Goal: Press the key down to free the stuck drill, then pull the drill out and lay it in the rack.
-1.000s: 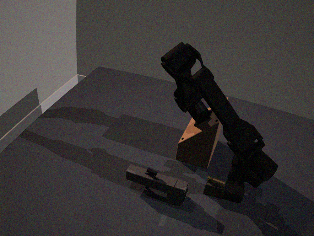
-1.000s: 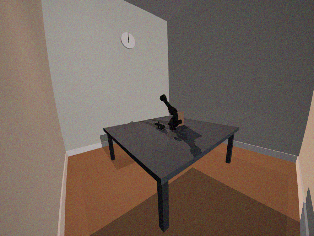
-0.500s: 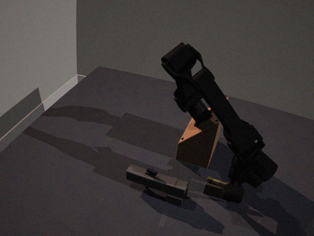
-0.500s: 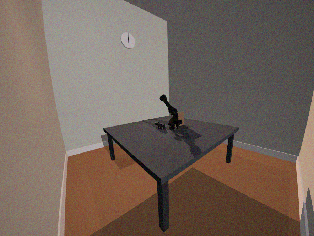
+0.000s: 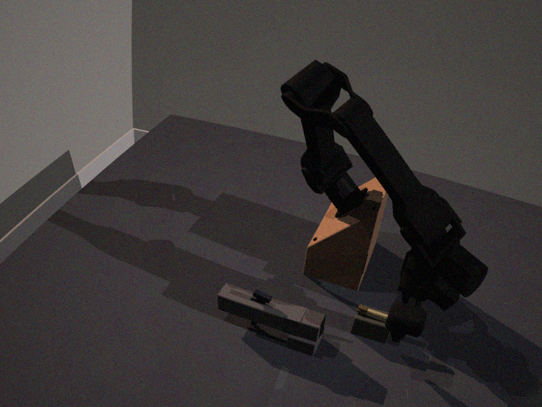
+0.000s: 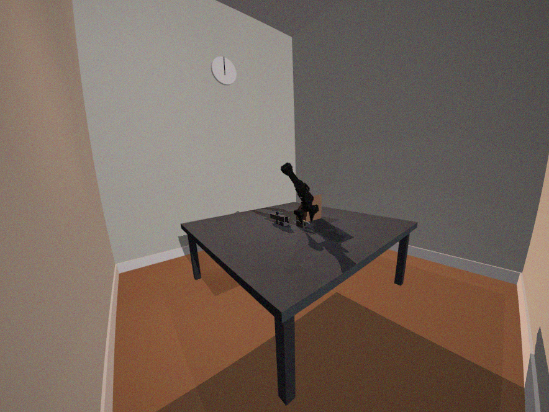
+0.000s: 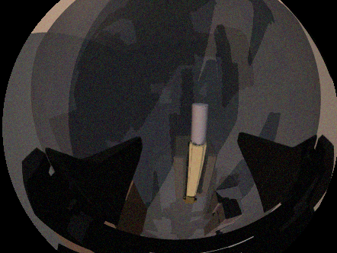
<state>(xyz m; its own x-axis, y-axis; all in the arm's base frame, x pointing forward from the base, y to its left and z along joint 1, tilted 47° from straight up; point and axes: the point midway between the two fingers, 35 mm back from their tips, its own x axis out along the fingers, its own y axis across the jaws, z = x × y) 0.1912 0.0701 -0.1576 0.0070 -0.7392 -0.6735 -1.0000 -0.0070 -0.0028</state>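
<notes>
The drill is 3 cm to the right of my gripper tip and 1 cm above it. The rest, counted from my gripper tip: grey block 8 cm ahead, 21 cm to the right; small dark key 8 cm ahead, 24 cm to the right, 1 cm above.
</notes>
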